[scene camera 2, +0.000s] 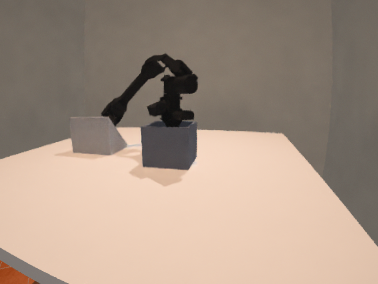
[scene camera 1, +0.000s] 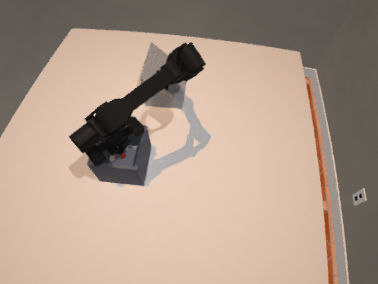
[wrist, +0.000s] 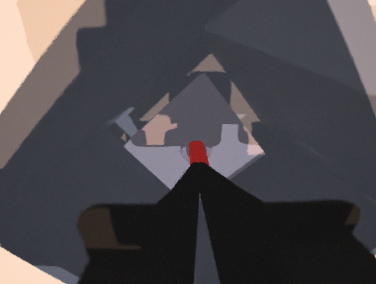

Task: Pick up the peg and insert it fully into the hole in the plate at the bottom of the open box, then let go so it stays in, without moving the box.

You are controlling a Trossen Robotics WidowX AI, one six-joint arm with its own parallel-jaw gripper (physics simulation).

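Pixels of known places: gripper, between the fingertips: [scene camera 1: 121, 152] [wrist: 198, 168]; arm's base, origin of its link: [scene camera 2: 106, 129].
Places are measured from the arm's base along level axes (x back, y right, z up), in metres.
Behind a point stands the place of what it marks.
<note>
The open dark blue-grey box [scene camera 1: 122, 175] @(x -0.405, y 0.091, z -0.020 m) [scene camera 2: 167, 147] @(x -0.330, y 0.189, z -0.028 m) [wrist: 45, 165] @(x -0.387, y 0.182, z 0.000 m) stands upright on the table. A paler square plate [wrist: 152, 159] @(x -0.357, y 0.129, z -0.042 m) lies at its bottom, partly in shadow. The red peg [scene camera 1: 123, 155] @(x -0.327, y 0.103, z -0.030 m) [wrist: 198, 151] @(x -0.319, y 0.113, z -0.025 m) points down from the fingertips; its far end overlaps the round hole in the plate in the wrist view. Whether the tip is inside the hole cannot be told. My gripper [wrist: 198, 168] @(x -0.326, y 0.108, z -0.013 m) is shut on the peg, with its fingers reaching down inside the box. In scene camera 2 the box walls hide the fingertips and peg.
A grey wedge-shaped block [scene camera 1: 151, 65] @(x 0.037, y 0.042, z 0.043 m) [scene camera 2: 91, 135] @(x 0.038, y 0.067, z -0.017 m) stands on the table [scene camera 1: 225, 225] @(x -0.532, y -0.246, z -0.100 m) [scene camera 2: 250, 215] @(x -0.566, y 0.458, z -0.100 m) near the arm's base. The box walls rise close around the fingers on all sides. The arm crosses above between the wedge and the box.
</note>
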